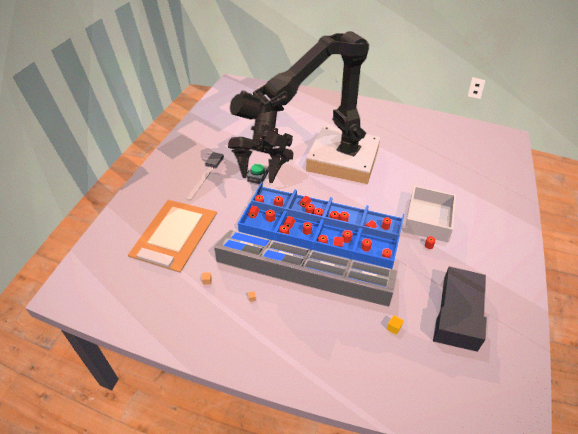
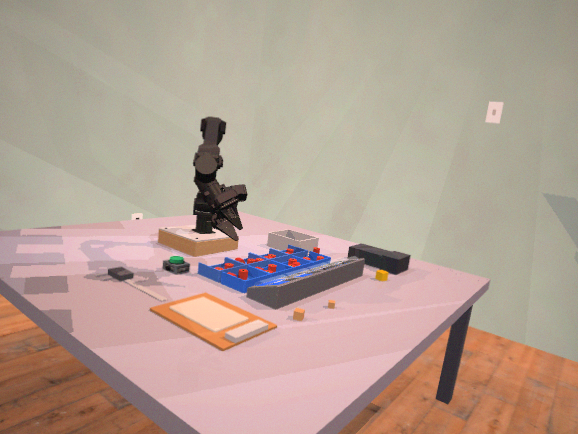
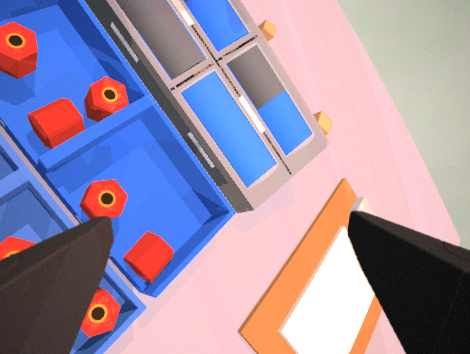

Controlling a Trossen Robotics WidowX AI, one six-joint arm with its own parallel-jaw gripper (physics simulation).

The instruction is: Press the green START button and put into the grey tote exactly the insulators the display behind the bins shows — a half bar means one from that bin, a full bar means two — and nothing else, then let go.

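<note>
My gripper point(image 1: 258, 178) point(image 2: 238, 233) point(image 3: 232, 225) is open and empty, above the table on the arm-base side of the blue bins point(image 1: 370, 257) point(image 2: 235, 284) point(image 3: 100, 135). The bins hold red insulators; the front-left bin has an upright one point(image 1: 270, 215) point(image 3: 106, 199) and one on its side point(image 1: 253, 212) point(image 3: 149, 256). The display point(image 1: 300, 275) point(image 2: 310, 287) point(image 3: 270, 182) shows a full blue bar back-left, half bars front-left and front-second, and the others grey. The green START button point(image 1: 257, 170) point(image 2: 176, 260) stands left of the bins' back corner. No insulator shows inside the grey tote point(image 1: 429, 228) point(image 2: 292, 241).
One red insulator point(image 1: 430, 243) point(image 2: 316, 250) stands on the table beside the tote. A black block point(image 1: 462, 310) point(image 2: 378, 258), a yellow cube point(image 1: 395, 325) point(image 2: 381, 275), two small orange cubes, an orange clipboard point(image 1: 140, 245) point(image 2: 220, 342) and a dark-headed tool point(image 1: 214, 160) point(image 2: 120, 273) lie around.
</note>
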